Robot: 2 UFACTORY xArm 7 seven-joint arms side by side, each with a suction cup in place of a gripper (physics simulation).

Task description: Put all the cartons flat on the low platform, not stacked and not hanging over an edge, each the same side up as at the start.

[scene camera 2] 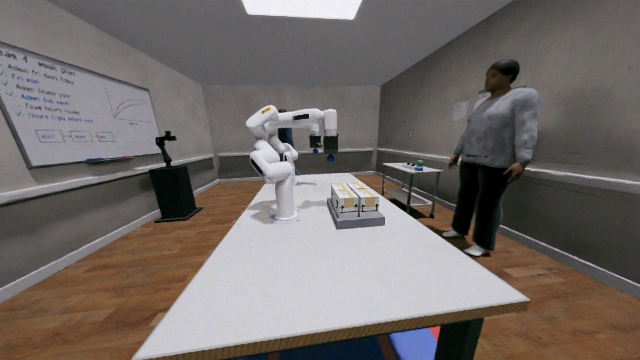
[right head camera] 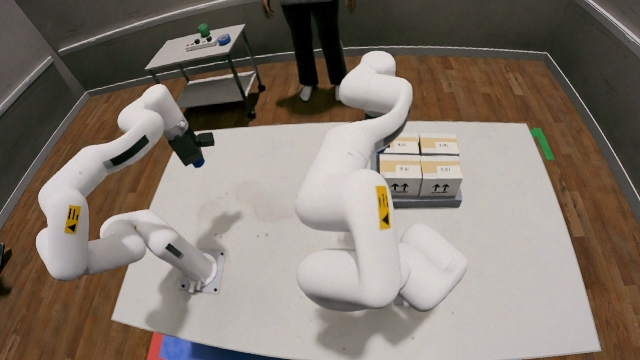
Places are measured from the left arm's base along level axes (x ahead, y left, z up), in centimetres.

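Pixels of known places: left hand, its tool point: (scene camera 2: 315, 152) (right head camera: 199, 162); right hand, its tool point: (scene camera 2: 330, 161); left arm's base, origin of its link: (right head camera: 202, 270); right arm's base, origin of its link: (scene camera 2: 286, 216).
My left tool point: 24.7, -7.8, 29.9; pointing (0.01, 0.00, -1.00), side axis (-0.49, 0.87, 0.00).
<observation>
Ahead of a thing's pixels: the offset from my left tool point to its top centre, as dx, dy, dz. Level surfaces: height alone.
White cartons with tan tape stand flat, arrows up, in two rows on the grey low platform {+11.5, -68.0, -25.1} (right head camera: 429, 202) (scene camera 2: 358, 222): a front left carton {+6.3, -61.2, -14.6} (right head camera: 401, 176), a front right carton {+5.5, -74.9, -14.6} (right head camera: 441, 177), a back left carton {+16.6, -61.7, -14.6} (right head camera: 406, 145) and a back right carton {+15.7, -76.1, -14.6} (right head camera: 439, 145). They sit side by side, not stacked. The right arm covers the platform's left part in the right head camera. My left gripper (right head camera: 198, 163) (scene camera 2: 315, 150) is open, its blue cup bare, above the table's far left part. My right gripper (scene camera 2: 330, 158) is open, with nothing on its cup, above and beyond the cartons in scene camera 2.
The white table {dz -30.0} (right head camera: 510, 260) (scene camera 2: 320, 285) carries both arm bases. A grey cart (right head camera: 165, 59) (scene camera 2: 429, 170) with small items stands beyond the table. A person (right head camera: 315, 45) (scene camera 2: 500, 125) stands near it. A black stand (scene camera 2: 173, 192) is at the left in scene camera 2.
</observation>
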